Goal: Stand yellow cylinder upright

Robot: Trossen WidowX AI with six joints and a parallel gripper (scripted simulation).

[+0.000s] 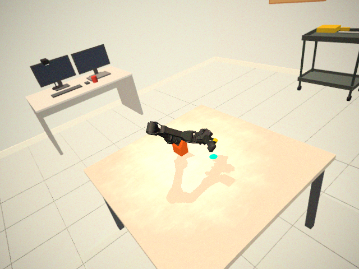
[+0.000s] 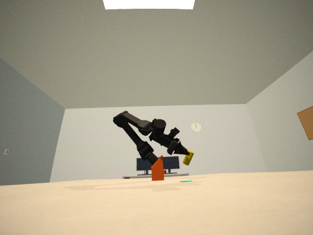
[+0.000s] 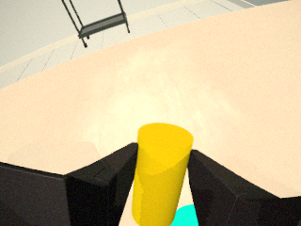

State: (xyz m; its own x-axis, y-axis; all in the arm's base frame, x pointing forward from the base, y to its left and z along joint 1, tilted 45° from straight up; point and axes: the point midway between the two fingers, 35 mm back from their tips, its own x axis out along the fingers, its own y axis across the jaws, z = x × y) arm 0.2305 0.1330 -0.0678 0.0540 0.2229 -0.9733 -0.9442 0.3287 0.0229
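The cyan circle is 1 cm ahead of my gripper tip, 3 cm to the right of it and 12 cm below it. Round my gripper tip: yellow cylinder: 1 cm behind, 1 cm to the right, 2 cm below.
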